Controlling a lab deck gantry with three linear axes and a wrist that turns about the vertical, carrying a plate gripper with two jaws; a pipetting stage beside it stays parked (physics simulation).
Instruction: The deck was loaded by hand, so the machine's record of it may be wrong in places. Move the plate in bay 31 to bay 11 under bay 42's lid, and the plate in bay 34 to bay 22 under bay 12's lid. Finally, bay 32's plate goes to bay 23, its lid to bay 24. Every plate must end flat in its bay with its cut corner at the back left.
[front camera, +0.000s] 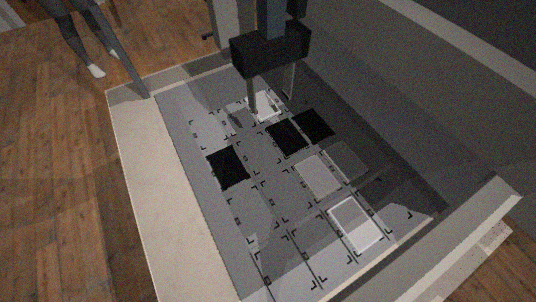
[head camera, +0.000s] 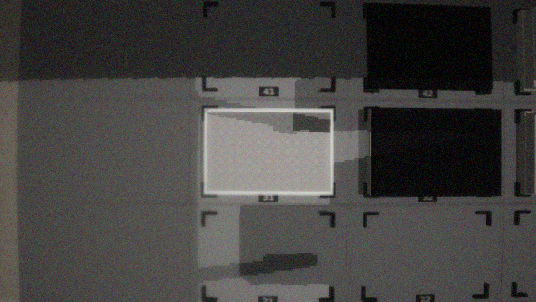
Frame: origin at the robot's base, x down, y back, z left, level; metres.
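Seen in the pictures: gripper, fingertip midpoint: (front camera: 270, 102); robot's base, link origin: (front camera: 189, 122).
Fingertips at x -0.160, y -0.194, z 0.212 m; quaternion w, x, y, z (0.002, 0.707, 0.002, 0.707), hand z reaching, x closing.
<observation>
Offsets run from my fingertips to a thing's top centre. "pt": to the spot under its first point.
A white plate with a bright rim @[dx +0.146, dy +0.130, dz +0.045 m] (front camera: 264, 106) (head camera: 268, 151) lies flat in bay 31; its cut corner is not clear. My gripper (front camera: 271, 104) is open above bay 31, its two jaws apart on either side of that plate in the front view; the jaws do not show in the head view. A black lid @[dx +0.152, dy -0.034, dz +0.152 m] (front camera: 313, 125) (head camera: 429, 47) lies in bay 42. A black-topped piece @[dx +0.143, dy -0.034, dz +0.045 m] (front camera: 286, 137) (head camera: 435, 151) is in bay 32, with a thin light edge at its left in the head view. Bay 12's black lid @[dx +0.152, dy -0.034, dz -0.169 m] (front camera: 227, 167) and bay 34's pale plate @[dx +0.131, dy -0.362, dz +0.045 m] (front camera: 355, 225) show in the front view.
Pale plates stand in bay 33 @[pt dx +0.146, dy -0.203, dz +0.047 m] (front camera: 318, 176) (head camera: 528, 152) and bay 43 @[pt dx +0.146, dy -0.199, dz +0.154 m] (front camera: 345, 159) (head camera: 526, 50), cut off at the head view's right edge. Black corner marks outline bays 41, 21 and 22. Shadows cross the deck. A pale wall (front camera: 150, 215) runs along the deck's left side.
</observation>
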